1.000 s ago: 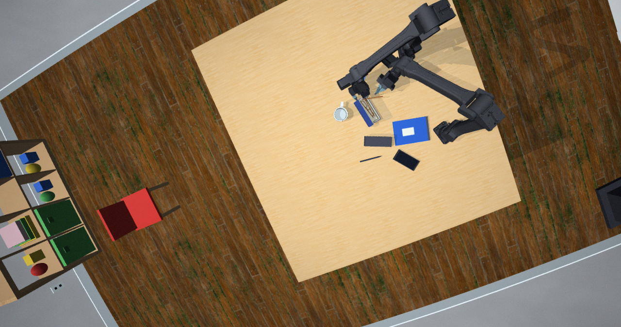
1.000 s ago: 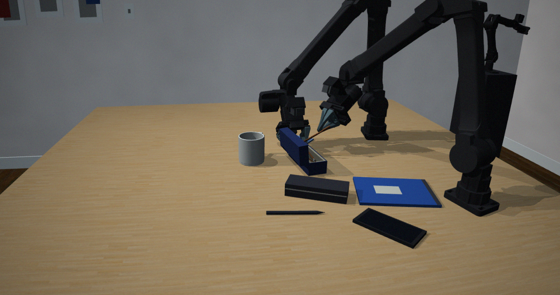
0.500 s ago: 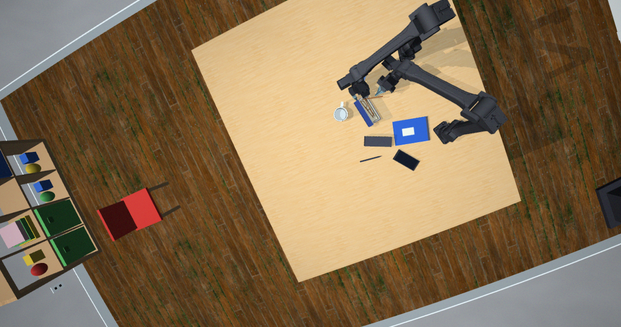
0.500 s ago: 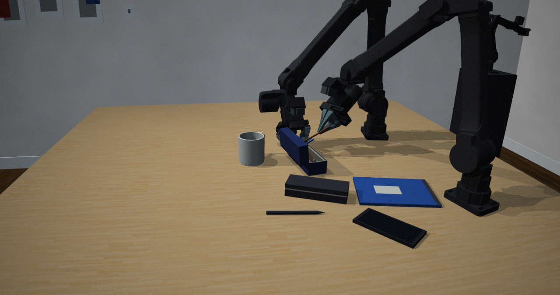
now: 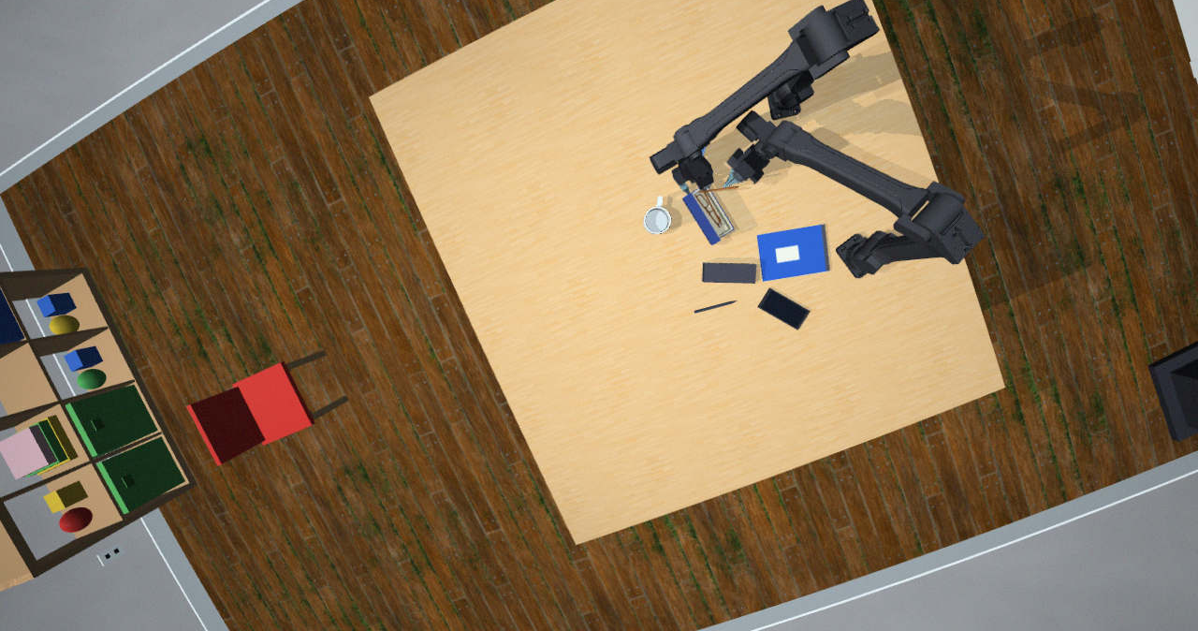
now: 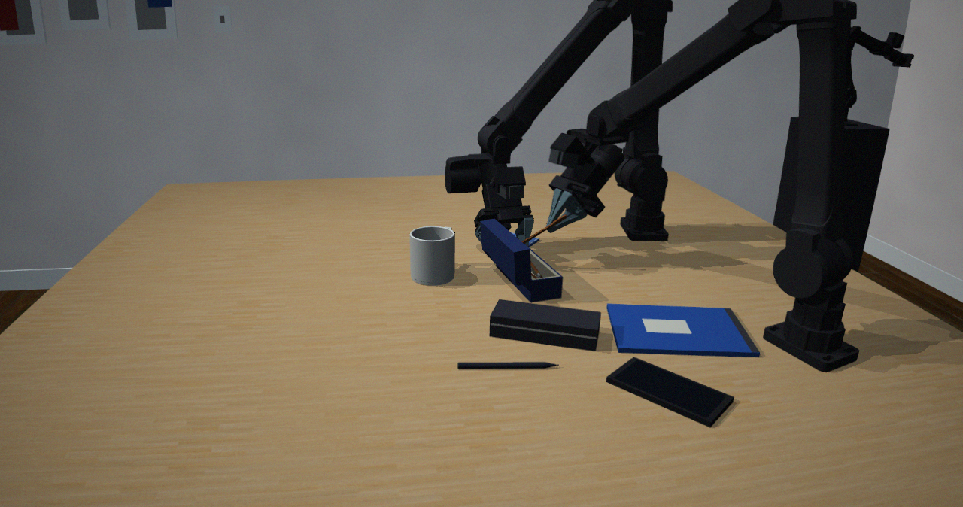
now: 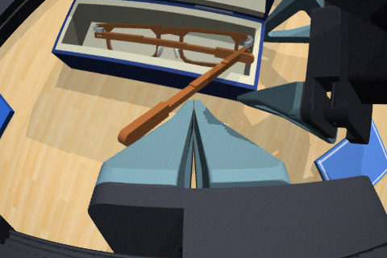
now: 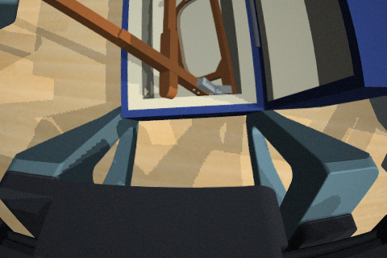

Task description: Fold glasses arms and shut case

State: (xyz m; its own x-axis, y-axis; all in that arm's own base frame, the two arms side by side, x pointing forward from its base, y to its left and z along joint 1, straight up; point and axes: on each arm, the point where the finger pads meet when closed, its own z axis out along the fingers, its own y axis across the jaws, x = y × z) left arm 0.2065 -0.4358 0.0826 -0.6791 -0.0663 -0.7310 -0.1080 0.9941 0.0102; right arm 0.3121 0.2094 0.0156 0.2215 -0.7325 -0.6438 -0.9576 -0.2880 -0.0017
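Right now the blue glasses case is 90 mm ahead of my left hand, 50 mm to the left of it and 40 mm below it. Also, from my left hand: grey mug: 220 mm ahead, 50 mm below; then black box: 250 mm to the left, 100 mm ahead, 60 mm below.
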